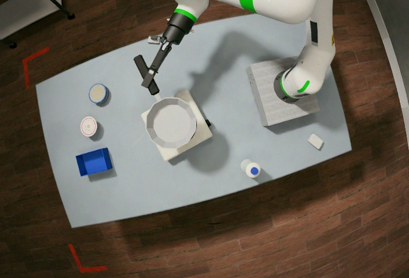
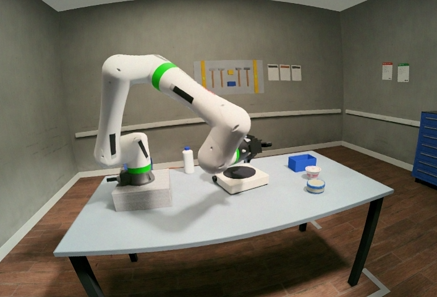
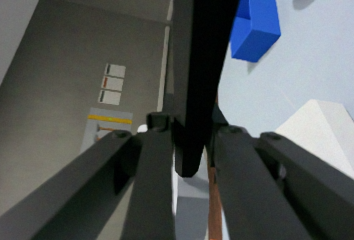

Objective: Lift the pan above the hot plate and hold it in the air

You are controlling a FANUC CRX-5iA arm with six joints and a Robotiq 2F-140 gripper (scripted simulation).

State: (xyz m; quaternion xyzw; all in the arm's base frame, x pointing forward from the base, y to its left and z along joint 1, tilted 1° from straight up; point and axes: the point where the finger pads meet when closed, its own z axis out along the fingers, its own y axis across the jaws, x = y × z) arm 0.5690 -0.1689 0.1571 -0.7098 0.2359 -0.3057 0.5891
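Now: hand 120 mm to the right of the grey pan, 20 mm past it and 20 mm above it. From my hand the other things lie so: white hot plate 230 mm below, 180 mm to the left, 50 mm behind; blue bin 420 mm ahead, 240 mm below, 220 mm to the left; white bottle 460 mm to the left, 280 mm behind, 180 mm below.
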